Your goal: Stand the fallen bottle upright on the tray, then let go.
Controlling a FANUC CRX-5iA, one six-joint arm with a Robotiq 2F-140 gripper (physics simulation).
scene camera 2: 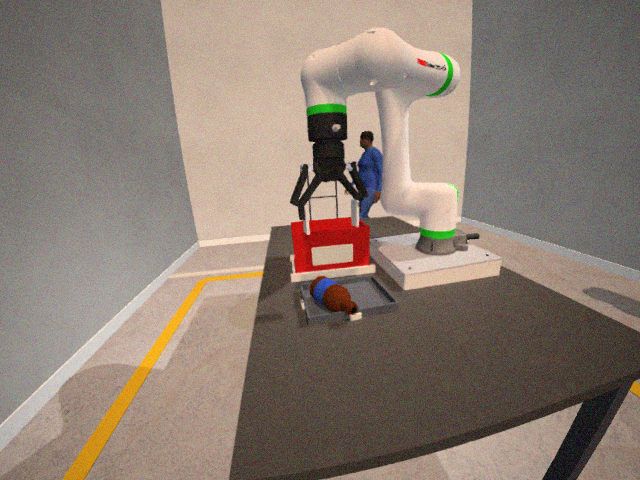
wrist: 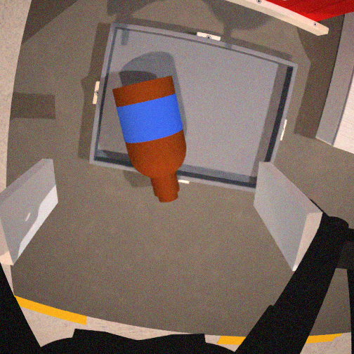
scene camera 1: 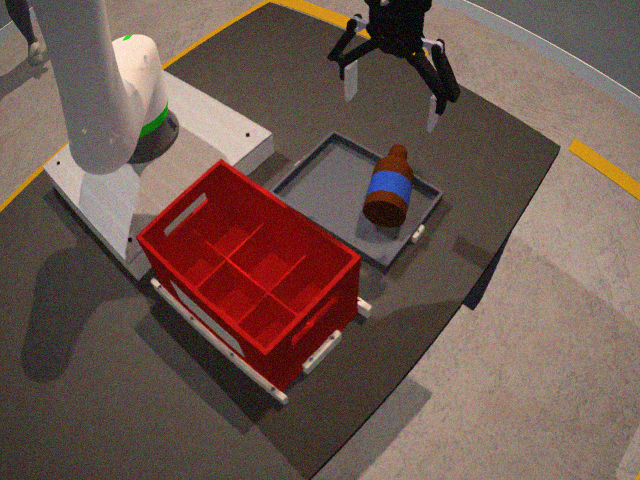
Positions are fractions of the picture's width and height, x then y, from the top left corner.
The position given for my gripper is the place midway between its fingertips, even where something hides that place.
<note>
I see my gripper (scene camera 1: 0.61, 0.23) and a brown bottle (scene camera 1: 0.61, 0.42).
The brown bottle also shows in scene camera 2 (scene camera 2: 0.52, 0.61). My gripper is seen too in scene camera 2 (scene camera 2: 0.52, 0.48) and in the wrist view (wrist: 0.44, 0.52).
</note>
